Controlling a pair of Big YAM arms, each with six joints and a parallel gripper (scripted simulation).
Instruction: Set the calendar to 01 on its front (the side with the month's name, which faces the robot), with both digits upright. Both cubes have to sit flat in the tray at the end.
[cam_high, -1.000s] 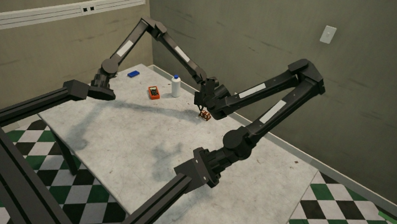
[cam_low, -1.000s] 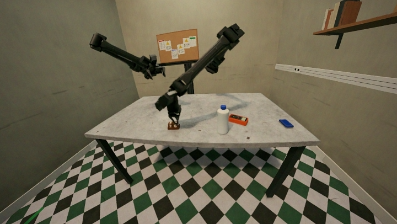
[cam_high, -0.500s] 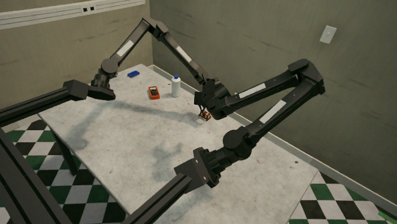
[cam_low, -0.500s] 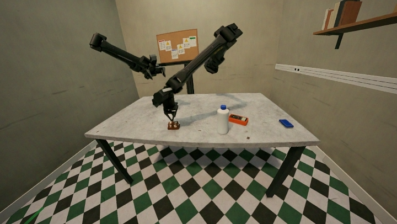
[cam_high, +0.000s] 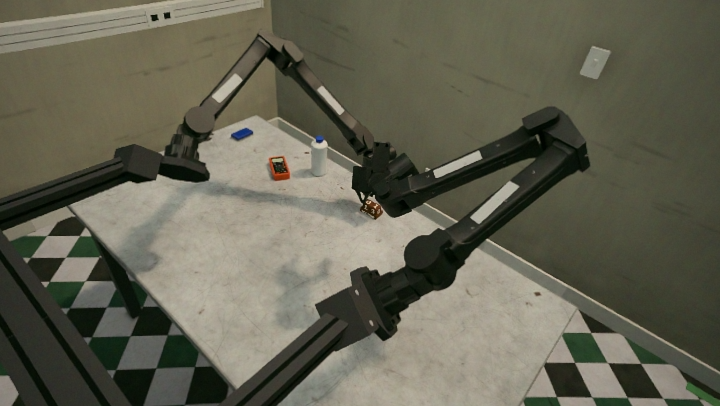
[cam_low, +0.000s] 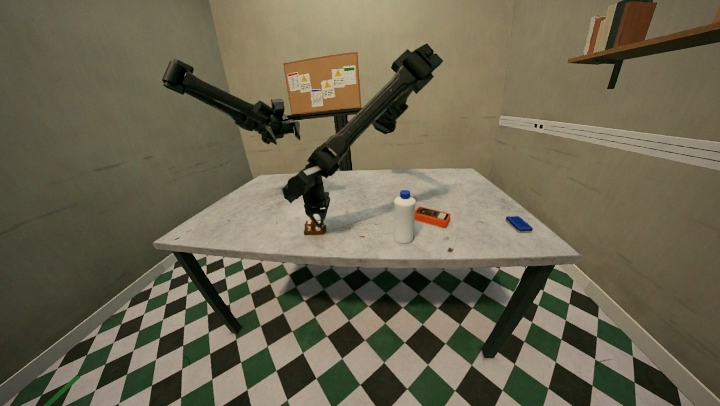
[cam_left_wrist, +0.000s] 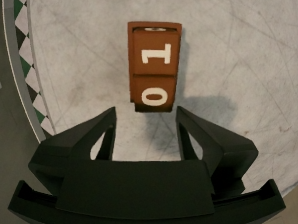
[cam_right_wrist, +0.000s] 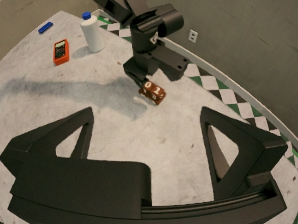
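The brown tray lies 40 mm below my left hand, 30 mm to the right of it and 10 mm behind it. The rest, counted from my left hand: blue block: 720 mm to the left, 40 mm below, 10 mm ahead; white bottle: 280 mm to the left, 50 mm ahead, 30 mm above.
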